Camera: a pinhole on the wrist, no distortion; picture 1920 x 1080 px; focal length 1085.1 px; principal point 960.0 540.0 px. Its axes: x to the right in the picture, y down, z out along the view. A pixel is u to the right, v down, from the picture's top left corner.
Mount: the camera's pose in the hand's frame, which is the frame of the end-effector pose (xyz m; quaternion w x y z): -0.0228 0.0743 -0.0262 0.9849 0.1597 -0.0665 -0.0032
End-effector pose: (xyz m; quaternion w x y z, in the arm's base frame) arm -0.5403 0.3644 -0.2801 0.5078 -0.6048 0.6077 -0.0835
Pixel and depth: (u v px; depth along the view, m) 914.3 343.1 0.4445
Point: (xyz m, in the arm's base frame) -0.2115 0.5960 -0.2990
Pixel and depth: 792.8 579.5 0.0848
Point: -0.5471 0.4430 -0.3171
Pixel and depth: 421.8 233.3 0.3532
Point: -0.3370 0.6593 -0.1831
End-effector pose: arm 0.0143 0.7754 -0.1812 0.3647 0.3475 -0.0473 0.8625
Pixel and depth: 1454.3 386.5 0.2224
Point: 0.1142 0.7627 -0.0148
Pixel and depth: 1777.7 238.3 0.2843
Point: 0.1402 0.8550 0.0834
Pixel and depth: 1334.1 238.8 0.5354
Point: 0.3847 0.8529 0.1782
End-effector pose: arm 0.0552 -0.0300 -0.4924 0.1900 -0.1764 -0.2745 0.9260
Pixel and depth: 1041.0 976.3 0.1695
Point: -0.0048 -0.1804 -0.4110
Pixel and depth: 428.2 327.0 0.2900
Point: 0.1558 -0.1609 -0.2439
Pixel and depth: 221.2 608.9 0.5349
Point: 0.2724 -0.3883 -0.0153
